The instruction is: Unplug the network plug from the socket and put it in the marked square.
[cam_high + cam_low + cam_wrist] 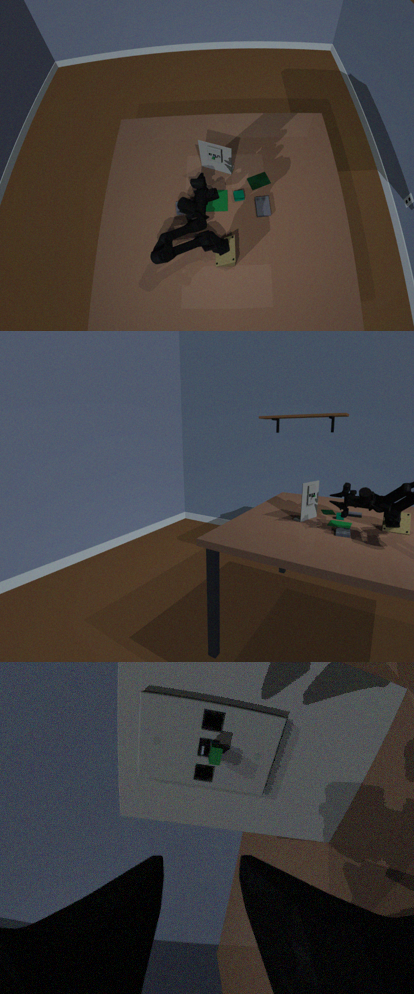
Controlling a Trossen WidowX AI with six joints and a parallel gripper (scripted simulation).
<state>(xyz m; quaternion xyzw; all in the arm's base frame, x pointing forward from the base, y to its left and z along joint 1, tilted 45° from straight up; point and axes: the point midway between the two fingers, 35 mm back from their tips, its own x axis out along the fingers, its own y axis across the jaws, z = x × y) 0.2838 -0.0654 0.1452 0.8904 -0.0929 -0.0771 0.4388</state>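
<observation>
Now: gripper tip 100 mm short of the network plug and 70 mm to the left of it. From my gripper tip the other things lie so: green square 160 mm below, 70 mm behind, 40 mm to the right; then teal cube 160 mm to the right, 150 mm below, 70 mm behind; then upright panel 120 mm ahead, 80 mm to the right, 60 mm below.
</observation>
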